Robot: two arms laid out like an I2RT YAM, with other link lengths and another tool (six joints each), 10 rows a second.
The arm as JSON. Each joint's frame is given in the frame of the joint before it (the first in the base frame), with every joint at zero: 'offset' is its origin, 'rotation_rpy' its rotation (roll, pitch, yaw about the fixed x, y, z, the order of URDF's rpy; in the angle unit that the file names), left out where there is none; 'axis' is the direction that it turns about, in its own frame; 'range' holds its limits. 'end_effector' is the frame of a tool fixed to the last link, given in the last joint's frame.
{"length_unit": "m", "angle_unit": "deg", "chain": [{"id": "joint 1", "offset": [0.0, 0.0, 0.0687], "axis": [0.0, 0.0, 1.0], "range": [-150.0, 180.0]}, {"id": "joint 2", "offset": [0.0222, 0.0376, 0.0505], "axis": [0.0, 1.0, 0.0], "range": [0.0, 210.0]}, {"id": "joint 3", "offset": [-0.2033, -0.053, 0.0], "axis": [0.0, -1.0, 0.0], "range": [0.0, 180.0]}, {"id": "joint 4", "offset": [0.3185, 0.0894, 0.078], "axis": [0.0, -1.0, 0.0], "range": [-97.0, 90.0]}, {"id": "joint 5", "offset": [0.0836, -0.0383, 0.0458], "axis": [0.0, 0.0, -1.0], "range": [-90.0, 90.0]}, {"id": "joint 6", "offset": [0.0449, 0.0, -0.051], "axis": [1.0, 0.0, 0.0], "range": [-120.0, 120.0]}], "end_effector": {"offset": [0.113, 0.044, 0.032], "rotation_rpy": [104.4, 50.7, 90.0]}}
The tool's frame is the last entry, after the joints.
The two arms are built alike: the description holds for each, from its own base.
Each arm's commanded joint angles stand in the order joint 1, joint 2, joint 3, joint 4, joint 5, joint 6.
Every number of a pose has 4 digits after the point.
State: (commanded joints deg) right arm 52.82 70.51 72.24 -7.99 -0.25 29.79; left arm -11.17 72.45 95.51 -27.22 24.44 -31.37
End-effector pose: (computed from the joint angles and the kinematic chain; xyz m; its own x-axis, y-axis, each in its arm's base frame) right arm 0.2646 0.4459 0.4163 -0.7702 0.5303 -0.3543 -0.0682 0.4839 0.8724; left arm 0.4673 -0.0722 0.4907 0.0097 0.1261 -0.9920 0.7687 0.6336 0.0881
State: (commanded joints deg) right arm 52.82 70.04 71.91 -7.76 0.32 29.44; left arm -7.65 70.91 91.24 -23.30 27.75 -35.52
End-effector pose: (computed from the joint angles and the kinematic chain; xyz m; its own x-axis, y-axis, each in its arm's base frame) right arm 0.2646 0.4438 0.4179 -0.7619 0.5377 -0.3612 -0.0721 0.4838 0.8722; left arm 0.4725 -0.0530 0.4775 -0.0131 0.0606 -0.9981 0.7650 0.6434 0.0290
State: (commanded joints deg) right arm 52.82 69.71 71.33 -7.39 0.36 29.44; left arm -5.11 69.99 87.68 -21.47 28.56 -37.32
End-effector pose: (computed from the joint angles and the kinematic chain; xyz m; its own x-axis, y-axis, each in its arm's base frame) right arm 0.2642 0.4431 0.4166 -0.7610 0.5388 -0.3614 -0.0729 0.4825 0.8729; left arm 0.4785 -0.0348 0.4585 -0.0465 0.0346 -0.9983 0.7444 0.6677 -0.0115
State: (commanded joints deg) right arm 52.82 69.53 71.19 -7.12 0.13 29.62; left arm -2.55 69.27 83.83 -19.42 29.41 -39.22
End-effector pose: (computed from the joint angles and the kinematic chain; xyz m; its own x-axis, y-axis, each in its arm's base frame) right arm 0.2633 0.4428 0.4180 -0.7628 0.5383 -0.3582 -0.0751 0.4766 0.8759; left arm 0.4849 -0.0161 0.4357 -0.0839 0.0050 -0.9965 0.7213 0.6902 -0.0573
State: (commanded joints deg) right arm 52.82 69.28 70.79 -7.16 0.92 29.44; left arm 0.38 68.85 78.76 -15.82 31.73 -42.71
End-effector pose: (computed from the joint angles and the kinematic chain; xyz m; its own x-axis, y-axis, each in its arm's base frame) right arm 0.2648 0.4413 0.4160 -0.7550 0.5465 -0.3623 -0.0700 0.4822 0.8732; left arm 0.4930 0.0019 0.4036 -0.1336 -0.0515 -0.9897 0.7057 0.6963 -0.1314
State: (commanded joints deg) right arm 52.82 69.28 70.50 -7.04 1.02 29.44; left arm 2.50 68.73 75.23 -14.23 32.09 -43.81
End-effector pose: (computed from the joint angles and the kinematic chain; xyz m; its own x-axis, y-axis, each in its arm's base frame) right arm 0.2653 0.4416 0.4137 -0.7546 0.5470 -0.3624 -0.0677 0.4845 0.8722; left arm 0.4978 0.0192 0.3767 -0.1724 -0.0742 -0.9822 0.6762 0.7161 -0.1728
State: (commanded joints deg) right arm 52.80 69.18 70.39 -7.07 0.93 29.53; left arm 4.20 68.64 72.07 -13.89 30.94 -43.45
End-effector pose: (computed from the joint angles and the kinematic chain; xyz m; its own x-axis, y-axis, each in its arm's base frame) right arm 0.2651 0.4413 0.4133 -0.7559 0.5463 -0.3608 -0.0666 0.4840 0.8725; left arm 0.5005 0.0375 0.3486 -0.2125 -0.0778 -0.9740 0.6323 0.7490 -0.1978
